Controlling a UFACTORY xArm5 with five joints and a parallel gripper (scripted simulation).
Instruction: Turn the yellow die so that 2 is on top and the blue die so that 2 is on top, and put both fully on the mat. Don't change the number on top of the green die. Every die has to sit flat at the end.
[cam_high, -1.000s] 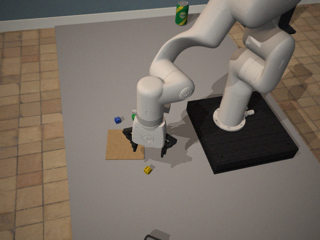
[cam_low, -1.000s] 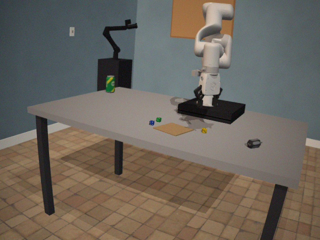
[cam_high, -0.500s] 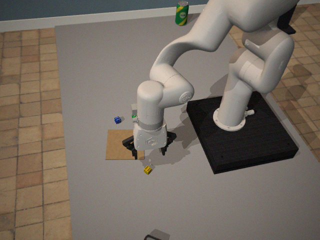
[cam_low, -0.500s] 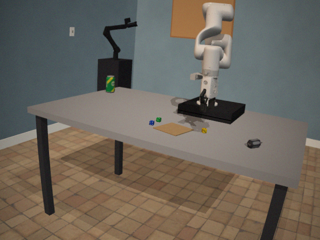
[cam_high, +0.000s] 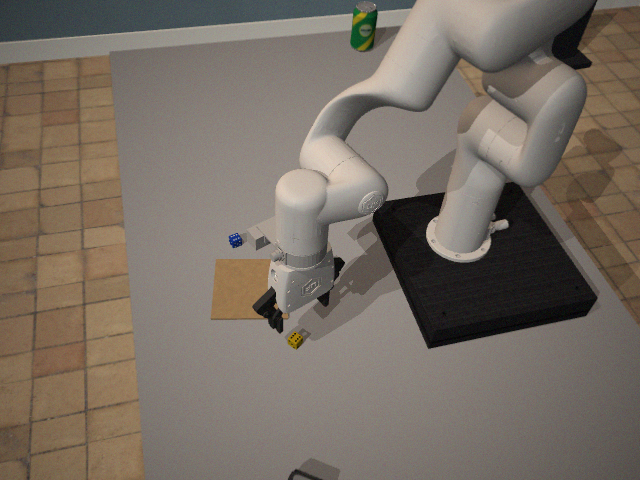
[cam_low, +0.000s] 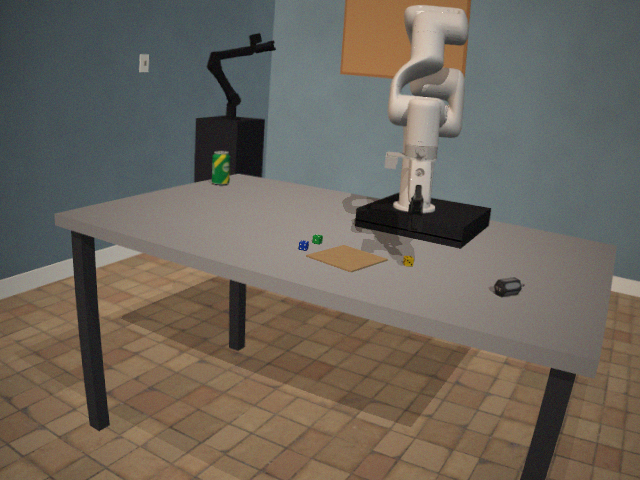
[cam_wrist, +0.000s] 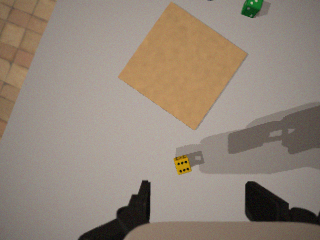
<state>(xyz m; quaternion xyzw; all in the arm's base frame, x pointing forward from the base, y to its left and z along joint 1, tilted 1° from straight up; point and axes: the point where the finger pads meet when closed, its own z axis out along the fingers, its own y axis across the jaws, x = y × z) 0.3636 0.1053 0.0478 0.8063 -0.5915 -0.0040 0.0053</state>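
The yellow die lies 10 cm below my hand. Also, from my hand: blue die: 26 cm to the right, 10 cm below, 5 cm ahead; then green die: 26 cm to the right, 10 cm below, 2 cm behind; then mat: 14 cm to the right, 10 cm below, 5 cm ahead.
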